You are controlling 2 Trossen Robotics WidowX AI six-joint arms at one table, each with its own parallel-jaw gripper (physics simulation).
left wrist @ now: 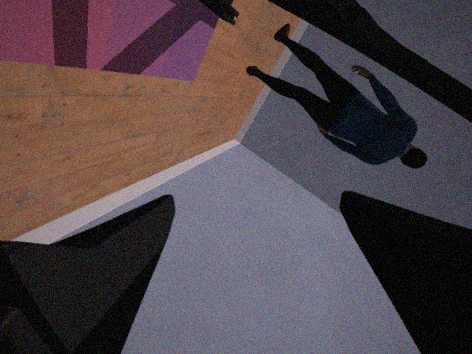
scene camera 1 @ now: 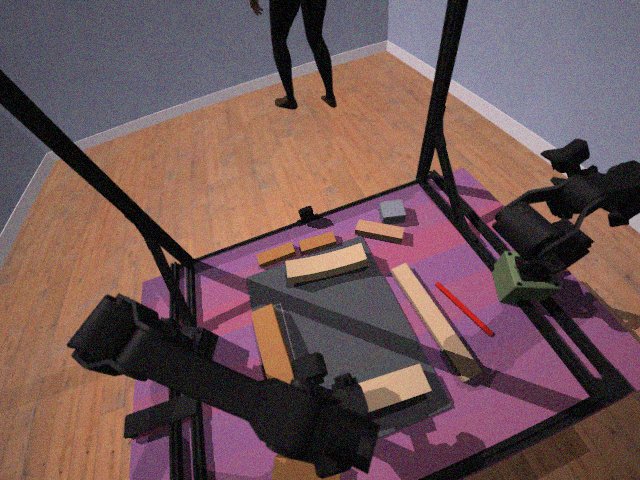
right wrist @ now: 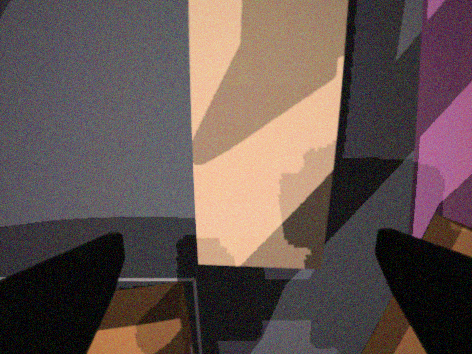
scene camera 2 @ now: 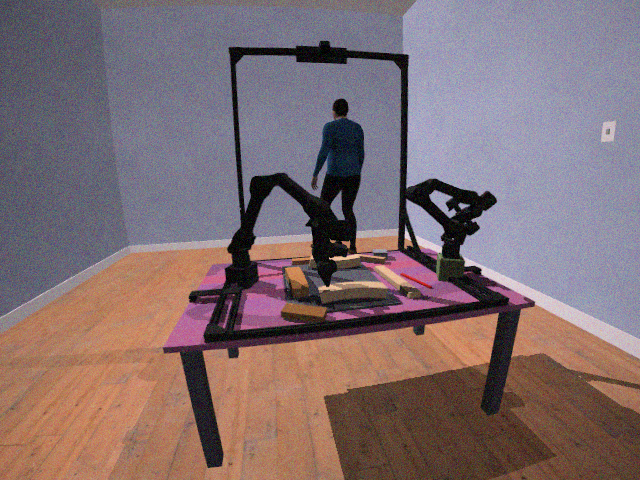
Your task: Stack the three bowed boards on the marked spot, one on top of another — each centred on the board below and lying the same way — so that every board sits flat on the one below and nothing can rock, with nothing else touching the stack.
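Pixels of known places: left gripper, fingertip midpoint: [left wrist: 257, 201] [scene camera 1: 547, 166]; right gripper, fingertip midpoint: [right wrist: 250, 243] [scene camera 2: 325, 280]; left arm's base, origin of the base link: [scene camera 1: 531, 268] [scene camera 2: 450, 256]; right arm's base, origin of the base link: [scene camera 2: 241, 265].
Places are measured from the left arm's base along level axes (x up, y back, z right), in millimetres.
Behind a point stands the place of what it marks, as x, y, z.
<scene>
A pale bowed board [scene camera 1: 398, 387] {-38, -321, -276} [scene camera 2: 354, 291] {-49, -362, -321} [right wrist: 265, 200] {-42, -454, -329} lies at the front of the dark grey mat [scene camera 1: 356, 330] {-86, -417, -149}, arched upward in scene camera 2. A second pale bowed board [scene camera 1: 326, 264] {-46, -509, 20} lies at the mat's back. An orange board [scene camera 1: 270, 338] {-38, -626, -200} [scene camera 2: 296, 281] {-43, -588, -289} lies at the mat's left, over part of the thin white outline [scene camera 1: 287, 330] {-86, -601, -165} [right wrist: 155, 279] {-86, -539, -295}; its bow is hard to tell. My right gripper [right wrist: 250, 243] {-16, -464, -327} is open and empty, above the left end of the front board; its fingers are hidden in scene camera 1. My left gripper [left wrist: 257, 201] {129, 41, 216} is open and empty, raised away at the right.
A long pale plank [scene camera 1: 429, 310] {-70, -234, -90} and a red rod [scene camera 1: 464, 308] {-87, -142, -74} lie right of the mat. Two small orange blocks [scene camera 1: 276, 254] {-69, -677, 62} [scene camera 1: 317, 242] {-71, -552, 112}, a tan block [scene camera 1: 379, 231] {-66, -359, 153} and a grey block [scene camera 1: 392, 210] {-57, -318, 231} lie behind. Another orange block [scene camera 2: 303, 312] {-67, -498, -474} lies at the front left.
</scene>
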